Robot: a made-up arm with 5 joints.
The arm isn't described. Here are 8 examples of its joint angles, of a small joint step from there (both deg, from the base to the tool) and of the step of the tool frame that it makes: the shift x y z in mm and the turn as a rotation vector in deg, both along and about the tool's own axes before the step.
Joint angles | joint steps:
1: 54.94 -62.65 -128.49 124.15 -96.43 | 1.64 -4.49 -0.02 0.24 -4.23
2: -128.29 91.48 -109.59 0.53 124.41 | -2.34 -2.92 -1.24 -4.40 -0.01
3: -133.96 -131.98 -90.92 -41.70 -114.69 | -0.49 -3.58 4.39 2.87 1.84
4: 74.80 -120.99 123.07 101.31 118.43 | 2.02 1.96 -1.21 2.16 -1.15
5: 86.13 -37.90 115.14 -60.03 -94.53 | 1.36 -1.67 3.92 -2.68 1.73
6: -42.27 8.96 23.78 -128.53 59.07 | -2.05 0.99 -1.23 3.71 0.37
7: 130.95 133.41 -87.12 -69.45 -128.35 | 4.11 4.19 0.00 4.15 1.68
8: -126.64 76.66 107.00 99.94 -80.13 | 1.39 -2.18 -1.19 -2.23 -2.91
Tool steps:
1: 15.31 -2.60 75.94 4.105 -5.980 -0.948
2: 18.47 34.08 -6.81 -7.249 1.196 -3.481
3: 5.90 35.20 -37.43 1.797 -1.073 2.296
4: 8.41 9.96 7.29 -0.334 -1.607 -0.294
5: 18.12 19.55 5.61 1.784 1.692 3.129
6: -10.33 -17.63 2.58 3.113 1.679 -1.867
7: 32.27 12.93 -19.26 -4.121 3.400 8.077
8: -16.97 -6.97 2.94 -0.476 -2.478 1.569
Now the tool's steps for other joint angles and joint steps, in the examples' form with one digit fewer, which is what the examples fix.
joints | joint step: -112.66 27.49 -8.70 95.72 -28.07 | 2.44 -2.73 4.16 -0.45 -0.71
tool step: -34.3 -0.2 3.1 2.38 2.05 0.80
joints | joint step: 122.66 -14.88 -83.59 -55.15 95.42 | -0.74 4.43 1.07 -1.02 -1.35
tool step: -7.4 -21.2 -39.7 3.50 -1.78 -1.59
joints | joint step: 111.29 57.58 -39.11 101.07 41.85 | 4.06 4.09 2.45 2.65 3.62
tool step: -14.2 -5.2 27.2 2.77 -1.55 -0.67
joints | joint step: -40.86 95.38 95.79 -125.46 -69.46 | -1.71 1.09 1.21 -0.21 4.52
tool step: 3.3 6.0 0.7 1.40 6.40 0.51
